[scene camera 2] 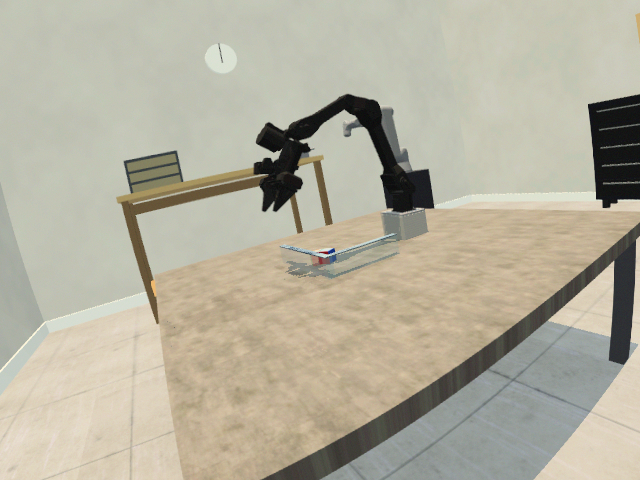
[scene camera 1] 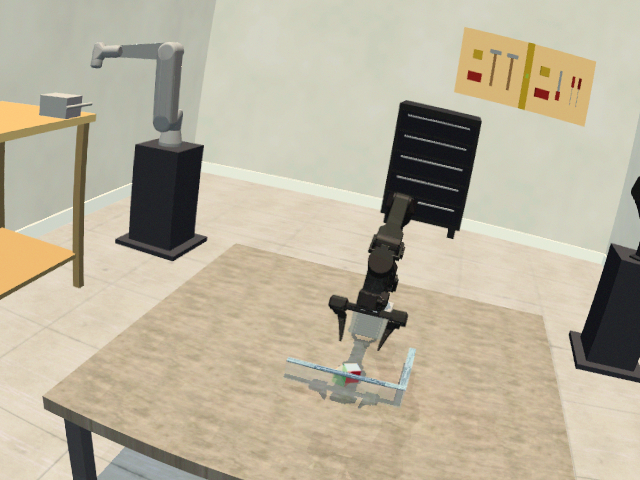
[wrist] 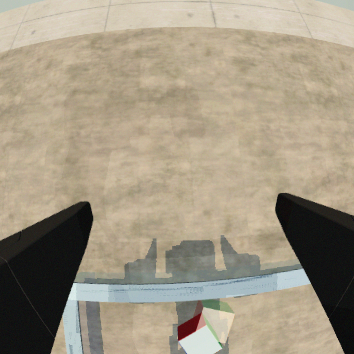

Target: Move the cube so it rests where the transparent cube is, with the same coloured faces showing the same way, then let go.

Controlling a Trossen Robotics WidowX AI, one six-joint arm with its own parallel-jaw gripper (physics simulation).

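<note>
My gripper: open, holding nothing, visible in scene camera 2 and the wrist view. L-shaped wall: visible too.
</note>
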